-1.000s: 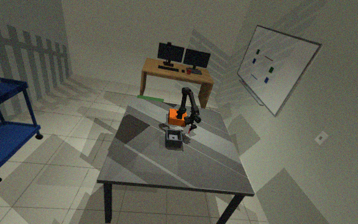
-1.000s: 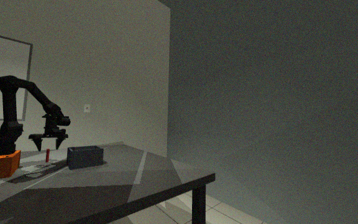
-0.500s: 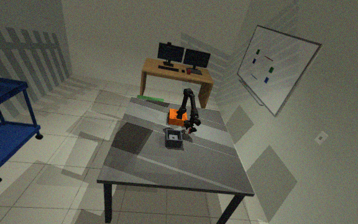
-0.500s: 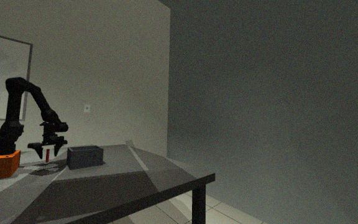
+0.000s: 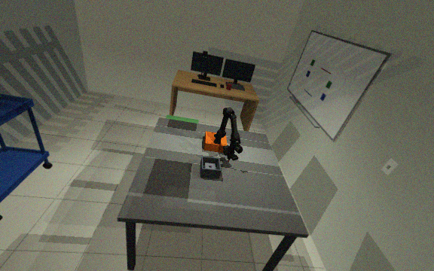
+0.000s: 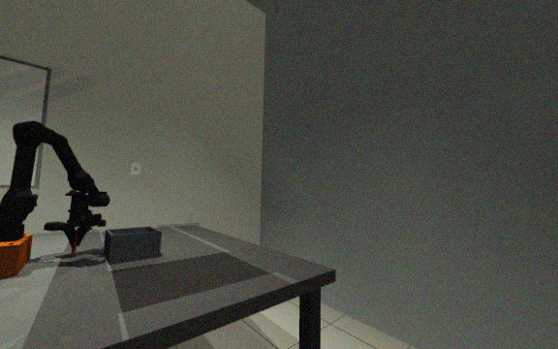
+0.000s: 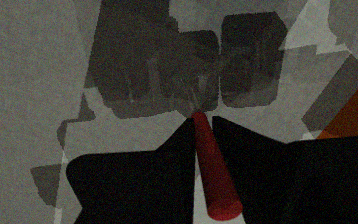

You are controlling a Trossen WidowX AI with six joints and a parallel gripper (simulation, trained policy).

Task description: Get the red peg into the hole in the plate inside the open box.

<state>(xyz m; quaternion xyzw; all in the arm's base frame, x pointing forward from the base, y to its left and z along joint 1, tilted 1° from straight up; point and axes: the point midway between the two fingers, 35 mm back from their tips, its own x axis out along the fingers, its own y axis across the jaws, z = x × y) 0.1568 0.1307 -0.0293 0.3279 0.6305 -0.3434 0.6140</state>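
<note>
The plate is 190 mm ahead of my gripper tip, 160 mm to the right of it and 20 mm above it. From my gripper tip the other things lie so: red peg (10 mm to the left, 20 mm above); dark box (190 mm ahead, 160 mm to the right).
</note>
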